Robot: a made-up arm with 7 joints. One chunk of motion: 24 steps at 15 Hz.
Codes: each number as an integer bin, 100 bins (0 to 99) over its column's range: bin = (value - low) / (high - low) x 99, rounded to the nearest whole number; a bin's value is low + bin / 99 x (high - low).
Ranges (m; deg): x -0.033..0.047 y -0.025..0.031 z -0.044..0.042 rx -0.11..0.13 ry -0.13..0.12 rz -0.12..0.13
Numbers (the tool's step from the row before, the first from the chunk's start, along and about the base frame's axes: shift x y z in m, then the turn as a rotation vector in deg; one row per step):
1: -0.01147 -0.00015 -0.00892 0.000 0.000 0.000
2: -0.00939 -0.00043 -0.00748 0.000 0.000 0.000
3: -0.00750 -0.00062 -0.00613 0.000 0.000 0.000
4: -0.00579 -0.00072 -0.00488 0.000 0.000 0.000
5: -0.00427 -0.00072 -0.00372 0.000 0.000 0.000
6: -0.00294 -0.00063 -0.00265 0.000 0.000 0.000
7: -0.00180 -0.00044 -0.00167 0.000 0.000 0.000
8: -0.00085 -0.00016 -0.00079 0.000 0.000 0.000
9: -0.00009 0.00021 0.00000 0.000 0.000 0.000
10: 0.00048 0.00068 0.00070 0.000 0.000 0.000
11: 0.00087 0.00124 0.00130 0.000 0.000 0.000
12: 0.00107 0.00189 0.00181 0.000 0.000 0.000
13: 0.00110 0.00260 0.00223 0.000 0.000 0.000
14: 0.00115 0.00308 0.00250 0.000 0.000 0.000
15: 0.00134 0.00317 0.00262 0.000 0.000 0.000
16: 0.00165 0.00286 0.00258 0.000 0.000 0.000
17: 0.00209 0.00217 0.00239 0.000 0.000 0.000
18: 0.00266 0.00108 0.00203 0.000 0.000 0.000
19: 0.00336 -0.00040 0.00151 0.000 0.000 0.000
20: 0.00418 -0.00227 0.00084 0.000 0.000 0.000
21: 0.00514 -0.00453 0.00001 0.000 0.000 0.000
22: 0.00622 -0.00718 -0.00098 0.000 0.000 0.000
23: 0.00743 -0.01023 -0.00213 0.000 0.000 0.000
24: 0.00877 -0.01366 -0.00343 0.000 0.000 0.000
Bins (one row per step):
1: 27 44 40 45 51 48
2: 29 43 42 45 51 48
3: 32 43 44 45 51 48
4: 34 43 45 45 51 48
5: 36 43 46 45 51 48
6: 37 43 48 45 51 48
7: 39 43 49 45 51 48
8: 40 44 50 45 51 48
9: 41 45 51 45 51 48
10: 41 45 51 45 51 48
11: 42 46 52 45 51 48
12: 42 48 53 45 51 48
13: 42 49 53 45 51 48
14: 42 50 54 45 51 48
15: 42 50 54 45 51 48
16: 43 49 54 45 51 48
17: 43 48 53 45 51 48
18: 44 46 53 45 51 48
19: 45 43 52 45 51 48
20: 46 40 52 45 51 48
21: 47 36 51 45 51 48
22: 49 32 50 45 51 48
23: 50 26 48 45 51 48
24: 52 20 47 45 51 48

